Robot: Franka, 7 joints.
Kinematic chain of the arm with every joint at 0, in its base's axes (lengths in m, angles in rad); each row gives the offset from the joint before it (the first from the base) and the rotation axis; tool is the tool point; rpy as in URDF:
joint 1: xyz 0 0 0.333 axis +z
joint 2: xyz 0 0 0 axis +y
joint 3: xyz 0 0 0.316 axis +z
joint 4: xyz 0.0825 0 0 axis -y
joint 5: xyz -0.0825 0 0.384 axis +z
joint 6: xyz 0 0 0 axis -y
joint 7: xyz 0.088 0 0 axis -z
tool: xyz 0 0 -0.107 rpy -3.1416 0 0
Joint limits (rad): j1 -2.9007..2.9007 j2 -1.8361..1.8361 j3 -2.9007..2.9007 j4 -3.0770..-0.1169 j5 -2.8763..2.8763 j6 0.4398..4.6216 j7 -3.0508..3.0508
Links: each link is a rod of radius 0.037 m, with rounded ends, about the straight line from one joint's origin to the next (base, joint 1, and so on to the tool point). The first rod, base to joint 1, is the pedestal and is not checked.
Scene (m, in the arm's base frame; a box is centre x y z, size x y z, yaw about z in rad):
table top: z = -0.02
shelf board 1: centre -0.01 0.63 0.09 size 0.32 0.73 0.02 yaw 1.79
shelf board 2: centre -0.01 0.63 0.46 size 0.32 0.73 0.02 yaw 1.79
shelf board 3: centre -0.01 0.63 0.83 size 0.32 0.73 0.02 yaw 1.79
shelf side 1: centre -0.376 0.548 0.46 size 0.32 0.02 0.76 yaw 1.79
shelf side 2: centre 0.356 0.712 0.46 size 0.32 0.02 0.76 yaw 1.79
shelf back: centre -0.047 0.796 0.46 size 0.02 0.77 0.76 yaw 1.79
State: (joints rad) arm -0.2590 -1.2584 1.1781 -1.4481 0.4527 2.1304 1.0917
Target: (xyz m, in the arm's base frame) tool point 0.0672 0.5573 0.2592
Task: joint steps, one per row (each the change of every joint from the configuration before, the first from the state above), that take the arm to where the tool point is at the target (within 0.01 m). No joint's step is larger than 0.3 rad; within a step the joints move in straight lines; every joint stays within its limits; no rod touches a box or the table.
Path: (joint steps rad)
1: -0.1510 0.0962 0.0360 -0.2715 0.0798 -0.0093 0.1588
2: -0.1510 0.0962 0.0361 -0.2715 0.0797 -0.0094 0.1588
3: -0.1510 0.0962 0.0360 -0.2715 0.0798 -0.0093 0.1589
4: -0.1509 0.0962 0.0360 -0.2714 0.0798 -0.0094 0.1588
5: -0.1510 0.0962 0.0360 -0.2715 0.0797 -0.0093 0.1588
6: -0.1510 0.0962 0.0361 -0.2715 0.0798 -0.0094 0.1588
7: 0.1965 -0.1836 0.0727 0.2728 -0.1150 -0.0411 -0.2382
8: 0.1966 -0.1835 0.0728 0.2729 -0.1150 -0.0411 -0.2382
9: 0.1965 -0.1836 0.0727 0.2728 -0.1150 -0.0411 -0.2383
10: 0.1965 -0.1836 0.0728 0.2728 -0.1150 -0.0412 -0.2382

